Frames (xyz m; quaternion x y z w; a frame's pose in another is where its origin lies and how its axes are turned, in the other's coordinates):
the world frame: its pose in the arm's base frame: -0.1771 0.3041 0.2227 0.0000 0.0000 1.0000 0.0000
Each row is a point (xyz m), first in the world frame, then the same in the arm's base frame.
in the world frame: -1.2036 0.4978 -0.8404
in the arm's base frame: 1.0265 -0.1937 -0.6177
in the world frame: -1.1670 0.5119 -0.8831
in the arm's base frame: 0.9899 -0.2078 -0.6604
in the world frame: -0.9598 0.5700 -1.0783
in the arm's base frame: 0.7827 -0.2659 -0.8556
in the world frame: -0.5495 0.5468 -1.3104
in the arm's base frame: 0.3724 -0.2427 -1.0877
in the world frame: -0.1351 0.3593 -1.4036
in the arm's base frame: -0.0420 -0.0552 -1.1809
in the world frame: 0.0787 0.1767 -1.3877
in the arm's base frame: -0.2558 0.1274 -1.1650
